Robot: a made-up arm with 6 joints.
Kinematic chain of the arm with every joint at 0, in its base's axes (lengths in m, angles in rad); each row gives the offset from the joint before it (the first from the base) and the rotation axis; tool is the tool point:
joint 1: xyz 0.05 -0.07 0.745 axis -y
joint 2: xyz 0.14 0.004 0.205 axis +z
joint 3: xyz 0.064 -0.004 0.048 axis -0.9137 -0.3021 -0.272
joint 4: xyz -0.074 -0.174 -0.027 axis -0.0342 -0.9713 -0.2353
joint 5: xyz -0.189 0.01 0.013 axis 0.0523 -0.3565 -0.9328
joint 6: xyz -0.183 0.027 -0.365 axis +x
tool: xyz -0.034 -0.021 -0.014
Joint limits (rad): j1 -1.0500..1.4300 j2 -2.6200..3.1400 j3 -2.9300..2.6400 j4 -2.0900..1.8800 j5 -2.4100..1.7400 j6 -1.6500..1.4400
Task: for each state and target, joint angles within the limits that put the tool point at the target. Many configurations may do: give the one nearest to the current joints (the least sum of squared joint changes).
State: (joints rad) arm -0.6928 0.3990 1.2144 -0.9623 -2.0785 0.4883
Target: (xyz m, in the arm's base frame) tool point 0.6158 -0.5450 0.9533
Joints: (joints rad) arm -1.0500 0.8634 1.2104 -1.2302 -2.3151 0.4584
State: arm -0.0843 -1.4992 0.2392 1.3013 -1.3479 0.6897
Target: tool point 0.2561 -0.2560 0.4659
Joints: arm 0.6855 -1.3401 -0.1937 1.4092 -0.7292 0.6605
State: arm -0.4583 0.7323 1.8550 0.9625 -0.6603 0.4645
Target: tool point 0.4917 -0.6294 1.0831
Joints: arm -0.4093 0.6132 1.9218 0.8780 -0.5052 0.4323
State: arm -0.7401 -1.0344 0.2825 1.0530 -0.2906 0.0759
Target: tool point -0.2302 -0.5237 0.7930
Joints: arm 0.0507 -0.9451 0.7811 1.3578 -0.7500 0.1835
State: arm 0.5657 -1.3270 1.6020 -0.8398 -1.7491 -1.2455
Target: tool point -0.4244 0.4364 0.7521
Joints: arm 1.2006 -1.1465 1.6259 -0.6015 -1.4306 -1.2213
